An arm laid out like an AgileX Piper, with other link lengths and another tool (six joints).
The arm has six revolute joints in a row. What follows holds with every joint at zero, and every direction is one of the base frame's. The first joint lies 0.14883 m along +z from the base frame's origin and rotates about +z. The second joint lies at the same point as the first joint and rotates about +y. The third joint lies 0.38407 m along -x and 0.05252 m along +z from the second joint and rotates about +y. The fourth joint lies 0.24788 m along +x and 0.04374 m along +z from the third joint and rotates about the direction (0.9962, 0, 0.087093). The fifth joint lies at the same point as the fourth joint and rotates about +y. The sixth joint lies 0.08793 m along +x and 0.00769 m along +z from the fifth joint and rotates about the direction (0.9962, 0, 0.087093). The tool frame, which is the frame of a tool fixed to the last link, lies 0.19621 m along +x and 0.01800 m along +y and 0.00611 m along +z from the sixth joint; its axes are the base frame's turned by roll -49.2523, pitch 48.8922 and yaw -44.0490 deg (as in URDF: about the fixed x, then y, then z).
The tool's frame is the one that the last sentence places.
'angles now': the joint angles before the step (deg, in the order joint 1, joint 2, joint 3, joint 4, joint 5, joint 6). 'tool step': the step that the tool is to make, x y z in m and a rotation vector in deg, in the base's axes. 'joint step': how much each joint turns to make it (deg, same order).
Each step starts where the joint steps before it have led.
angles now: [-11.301, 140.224, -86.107, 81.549, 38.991, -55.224]
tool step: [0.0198, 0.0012, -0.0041, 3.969, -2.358, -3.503]
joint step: [-0.001, 2.707, -0.595, 9.987, 0.881, -5.833]
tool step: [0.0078, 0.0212, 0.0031, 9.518, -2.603, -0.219]
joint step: [-0.104, 4.042, -0.521, 9.472, 8.207, -4.769]
